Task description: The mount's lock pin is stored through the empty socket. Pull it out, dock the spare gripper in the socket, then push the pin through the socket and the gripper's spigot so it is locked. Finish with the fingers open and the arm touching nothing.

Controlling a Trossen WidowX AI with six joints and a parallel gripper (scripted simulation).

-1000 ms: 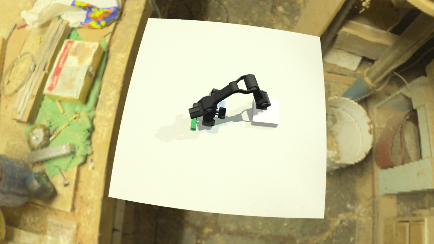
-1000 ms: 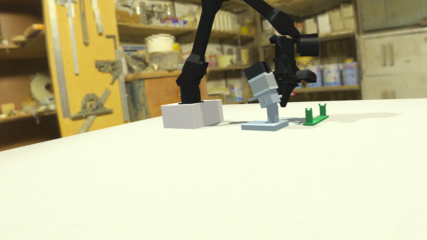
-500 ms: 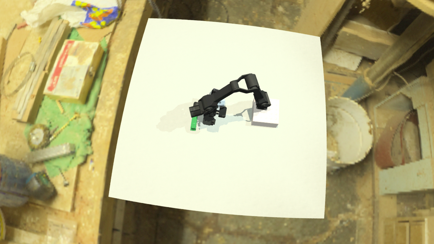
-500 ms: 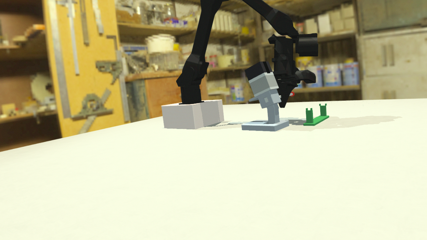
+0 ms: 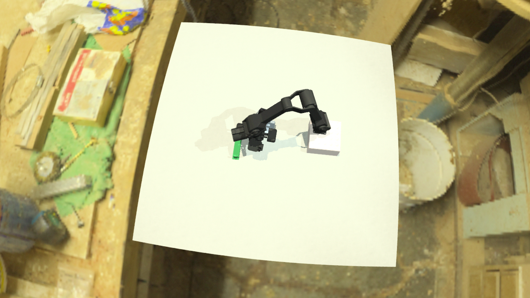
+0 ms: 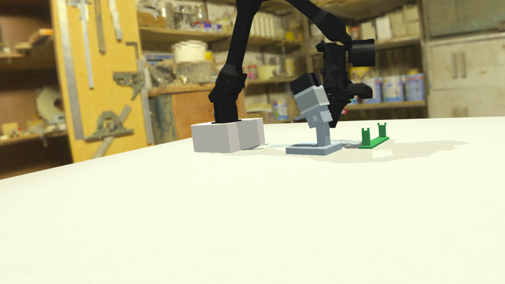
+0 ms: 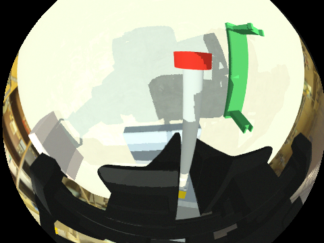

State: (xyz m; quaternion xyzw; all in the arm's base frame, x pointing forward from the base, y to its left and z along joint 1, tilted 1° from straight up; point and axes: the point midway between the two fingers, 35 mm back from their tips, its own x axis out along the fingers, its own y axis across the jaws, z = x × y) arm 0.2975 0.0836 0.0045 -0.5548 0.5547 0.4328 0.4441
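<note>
My gripper tip is 60 mm to the left of the grey mount and 10 mm past it. Round my gripper tip: spare gripper (80 mm above, 60 mm to the right, 20 mm behind); then green cradle (90 mm ahead, 60 mm to the left, 20 mm below).
</note>
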